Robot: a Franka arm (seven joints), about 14 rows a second.
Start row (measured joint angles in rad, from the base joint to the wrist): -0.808 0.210 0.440 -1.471 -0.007 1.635 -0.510
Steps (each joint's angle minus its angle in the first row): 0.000 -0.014 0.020 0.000 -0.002 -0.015 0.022; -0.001 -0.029 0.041 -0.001 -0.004 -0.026 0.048; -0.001 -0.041 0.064 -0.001 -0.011 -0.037 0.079; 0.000 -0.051 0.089 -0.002 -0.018 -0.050 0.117; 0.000 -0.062 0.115 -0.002 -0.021 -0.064 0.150; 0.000 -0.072 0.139 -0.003 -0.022 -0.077 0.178; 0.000 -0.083 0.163 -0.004 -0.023 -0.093 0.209; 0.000 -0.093 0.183 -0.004 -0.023 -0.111 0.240; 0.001 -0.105 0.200 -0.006 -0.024 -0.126 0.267
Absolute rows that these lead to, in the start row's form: -0.808 0.196 0.460 -1.471 -0.009 1.620 -0.488; -0.809 0.181 0.481 -1.472 -0.011 1.609 -0.462; -0.809 0.169 0.504 -1.472 -0.018 1.598 -0.431; -0.808 0.159 0.529 -1.473 -0.025 1.585 -0.393; -0.808 0.148 0.555 -1.473 -0.028 1.571 -0.360; -0.808 0.138 0.579 -1.474 -0.029 1.558 -0.332; -0.808 0.127 0.603 -1.475 -0.030 1.542 -0.301; -0.808 0.117 0.623 -1.475 -0.030 1.524 -0.270; -0.807 0.105 0.640 -1.477 -0.031 1.509 -0.243
